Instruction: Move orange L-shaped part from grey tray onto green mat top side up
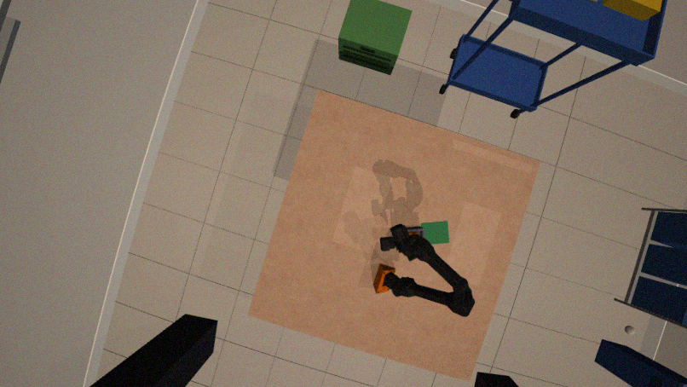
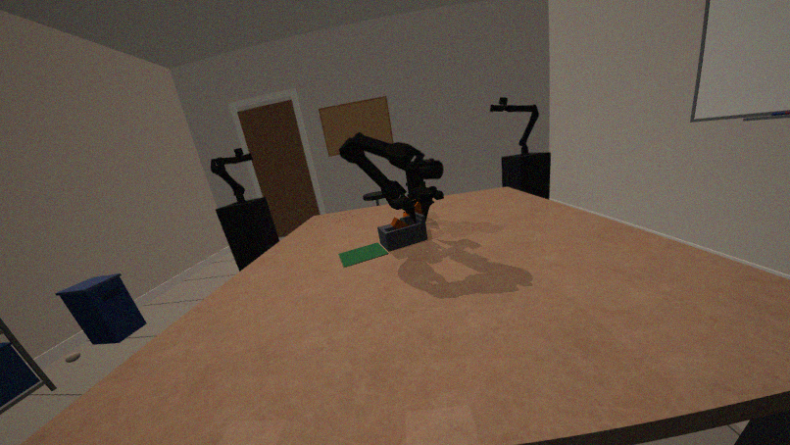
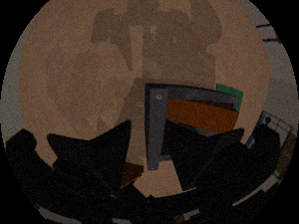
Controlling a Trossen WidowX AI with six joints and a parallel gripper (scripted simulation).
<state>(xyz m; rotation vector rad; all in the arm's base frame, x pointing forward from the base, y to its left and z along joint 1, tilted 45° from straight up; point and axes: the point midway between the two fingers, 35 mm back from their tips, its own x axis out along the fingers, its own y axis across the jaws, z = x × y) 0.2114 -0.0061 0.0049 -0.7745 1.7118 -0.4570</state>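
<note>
The orange L-shaped part is 1 cm ahead of my gripper tip, 5 cm to the right of it and 1 cm below it. From my gripper tip the other things lie so: green mat: 6 cm ahead, 22 cm to the right, 7 cm below.
</note>
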